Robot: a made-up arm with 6 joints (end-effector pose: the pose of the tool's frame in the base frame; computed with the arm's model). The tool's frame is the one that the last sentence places.
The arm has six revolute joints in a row. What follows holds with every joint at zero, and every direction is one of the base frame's. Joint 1 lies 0.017 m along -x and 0.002 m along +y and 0.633 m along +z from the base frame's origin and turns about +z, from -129.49 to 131.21 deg. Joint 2 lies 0.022 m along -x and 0.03 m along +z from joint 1 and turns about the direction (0.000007, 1, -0.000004), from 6.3 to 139.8 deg. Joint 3 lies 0.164 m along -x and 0.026 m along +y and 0.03 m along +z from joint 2 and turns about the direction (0.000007, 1, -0.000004), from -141.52 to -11.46 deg. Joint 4 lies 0.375 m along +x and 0.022 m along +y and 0.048 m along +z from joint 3 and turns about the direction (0.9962, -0.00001, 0.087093), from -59.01 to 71.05 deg. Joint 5 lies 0.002 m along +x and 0.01 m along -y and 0.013 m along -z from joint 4 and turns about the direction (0.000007, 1, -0.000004), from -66.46 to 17.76 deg. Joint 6 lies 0.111 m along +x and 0.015 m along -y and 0.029 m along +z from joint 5 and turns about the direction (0.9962, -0.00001, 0.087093), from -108.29 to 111.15 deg. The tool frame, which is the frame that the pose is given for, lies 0.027 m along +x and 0.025 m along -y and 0.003 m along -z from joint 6; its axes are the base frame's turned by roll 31.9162, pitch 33.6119 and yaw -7.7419 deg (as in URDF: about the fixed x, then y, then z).
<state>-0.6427 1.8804 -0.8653 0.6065 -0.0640 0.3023</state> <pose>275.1 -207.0 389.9 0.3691 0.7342 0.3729 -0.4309</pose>
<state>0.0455 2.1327 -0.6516 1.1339 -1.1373 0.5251</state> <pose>177.0 -63.6 361.4 0.5263 0.7045 0.1329 -0.4571</pose>
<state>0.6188 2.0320 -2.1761 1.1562 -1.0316 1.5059</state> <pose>432.8 254.2 937.4 0.0793 -0.8439 -0.0243 -0.5300</pose>
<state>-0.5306 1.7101 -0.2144 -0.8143 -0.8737 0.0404</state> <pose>221.3 -35.5 388.5 0.8106 0.1169 0.5547 -0.1471</pose>
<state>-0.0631 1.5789 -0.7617 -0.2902 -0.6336 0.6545</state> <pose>421.8 2.4 568.8 0.8043 0.4377 0.3962 -0.0680</pose>
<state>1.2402 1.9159 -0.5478 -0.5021 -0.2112 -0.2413</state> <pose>52.7 269.5 337.7 0.6444 -0.5371 0.4561 0.2971</pose>
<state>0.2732 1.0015 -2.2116 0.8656 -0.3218 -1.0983</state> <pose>13.0 -21.3 1305.2 0.8344 0.3999 -0.3787 0.0232</pose>
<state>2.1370 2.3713 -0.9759 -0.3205 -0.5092 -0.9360</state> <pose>-232.6 279.0 318.1 0.4559 -0.6053 -0.0859 0.6468</pose>
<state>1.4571 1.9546 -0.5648 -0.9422 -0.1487 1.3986</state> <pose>-24.7 243.0 314.0 0.5397 -0.2401 0.8007 0.0996</pose>
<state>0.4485 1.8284 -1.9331 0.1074 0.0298 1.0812</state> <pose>479.1 261.3 902.2 0.5797 0.6441 0.4401 0.2352</pose>
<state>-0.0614 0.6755 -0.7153 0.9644 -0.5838 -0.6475</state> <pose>319.4 -71.3 875.7 0.8342 0.5028 0.0008 -0.2265</pose>
